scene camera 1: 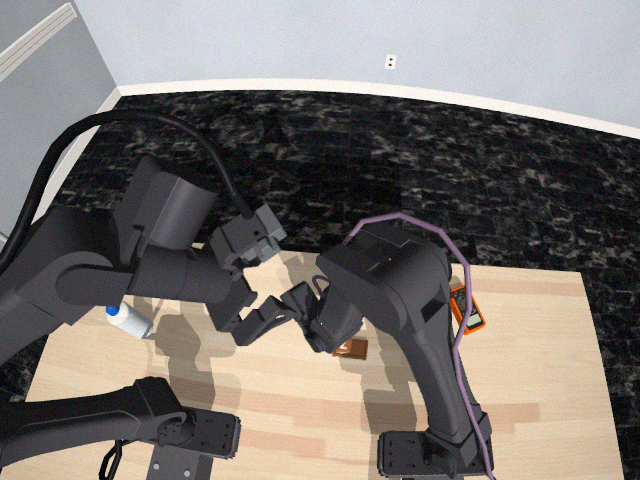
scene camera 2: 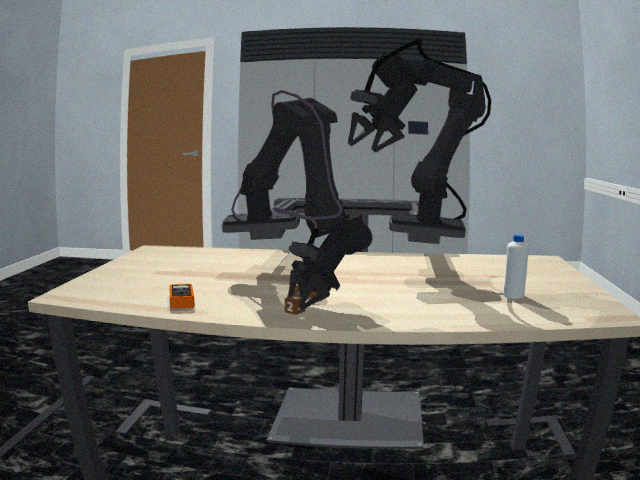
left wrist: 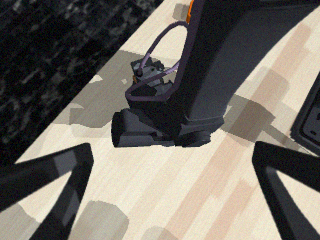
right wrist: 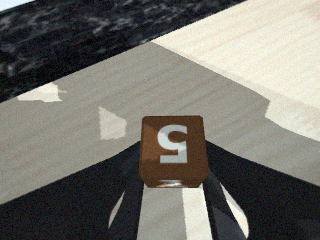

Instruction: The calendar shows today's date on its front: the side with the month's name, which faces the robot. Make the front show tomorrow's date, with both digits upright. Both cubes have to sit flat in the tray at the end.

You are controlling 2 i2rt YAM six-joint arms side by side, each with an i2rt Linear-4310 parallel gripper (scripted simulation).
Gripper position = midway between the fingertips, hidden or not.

In view: the left gripper (scene camera 1: pixel 276 287), the right gripper (scene camera 2: pixel 293 307) and a cube (right wrist: pixel 173 154).
The left gripper shows as well in scene camera 2 (scene camera 2: pixel 361 147) and in the left wrist view (left wrist: pixel 170 151). The right gripper shows as well in the right wrist view (right wrist: pixel 172 149).
